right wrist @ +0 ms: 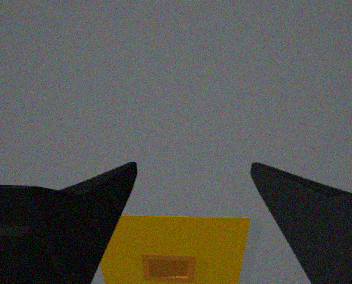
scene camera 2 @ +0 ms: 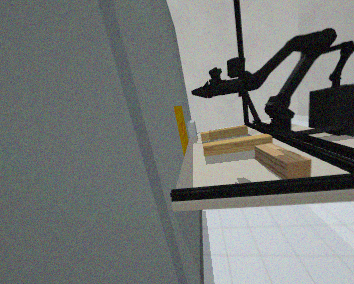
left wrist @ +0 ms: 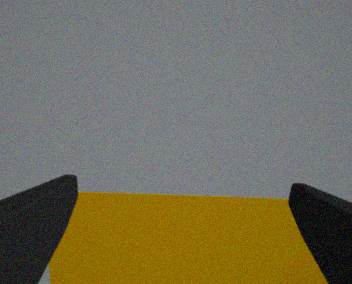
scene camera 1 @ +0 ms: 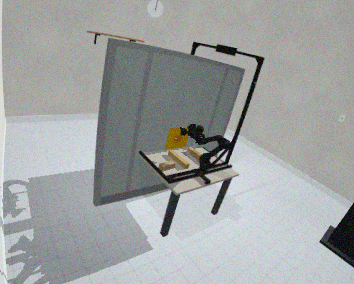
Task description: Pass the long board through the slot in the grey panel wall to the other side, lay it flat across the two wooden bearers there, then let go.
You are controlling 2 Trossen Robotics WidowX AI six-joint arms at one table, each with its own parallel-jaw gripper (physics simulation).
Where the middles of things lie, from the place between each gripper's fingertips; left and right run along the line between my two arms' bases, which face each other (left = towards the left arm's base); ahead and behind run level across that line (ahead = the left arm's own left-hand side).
Labels:
My left hand is 30 mm past the slot (right wrist: pixel 149 261), 100 mm to the left of it and 160 mm above it.
The slot is 240 mm below my right hand, 110 mm to the left of it and 30 mm behind it.

